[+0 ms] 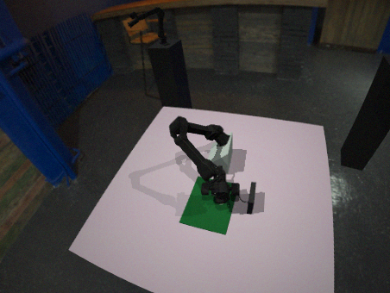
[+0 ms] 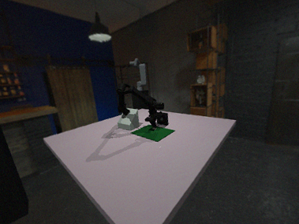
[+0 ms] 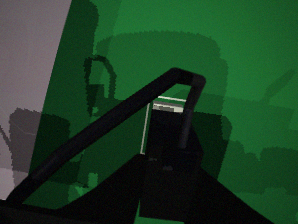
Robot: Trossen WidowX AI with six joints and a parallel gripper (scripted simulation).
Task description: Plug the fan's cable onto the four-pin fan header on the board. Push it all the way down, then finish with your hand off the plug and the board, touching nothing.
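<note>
Right now the fan plug is 10 mm ahead of my gripper tip and 10 mm above it. Also, from my gripper tip: green board (30 mm ahead, 50 mm to the right, 50 mm below); white four-pin fan header (10 mm ahead, 30 mm below); black fan (30 mm behind, 150 mm to the left, 30 mm above).
</note>
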